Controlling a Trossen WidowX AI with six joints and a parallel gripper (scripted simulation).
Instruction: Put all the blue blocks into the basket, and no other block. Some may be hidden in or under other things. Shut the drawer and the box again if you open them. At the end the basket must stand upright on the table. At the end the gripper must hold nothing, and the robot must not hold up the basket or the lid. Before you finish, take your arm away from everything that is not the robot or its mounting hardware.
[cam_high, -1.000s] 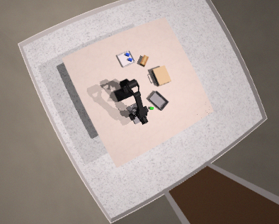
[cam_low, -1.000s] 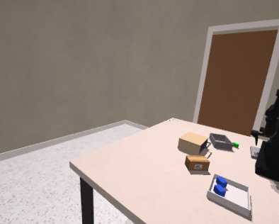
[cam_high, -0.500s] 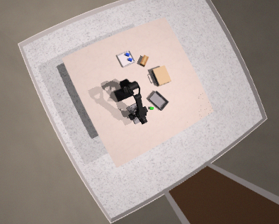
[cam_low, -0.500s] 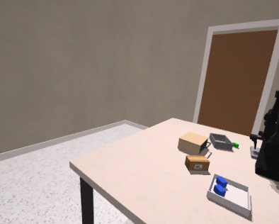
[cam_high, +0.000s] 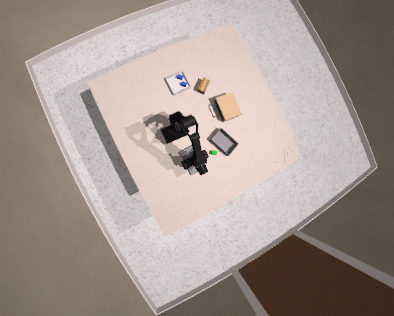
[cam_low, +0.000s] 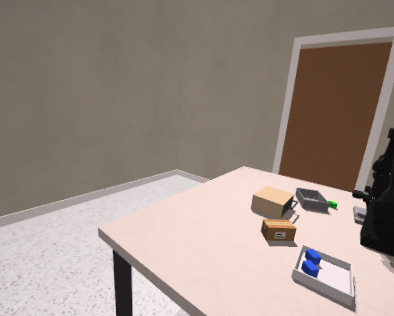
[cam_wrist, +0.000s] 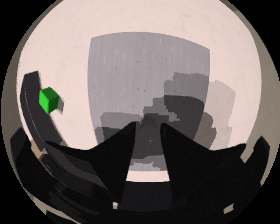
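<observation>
My hand is 37 cm short of the cardboard box, 43 cm to the right of it and 2 cm above it. From my hand the other things lie so: grey lid (4 cm below); green block (16 cm ahead, 4 cm to the right, 4 cm below); grey box (27 cm ahead, 2 cm to the right, 5 cm below).
</observation>
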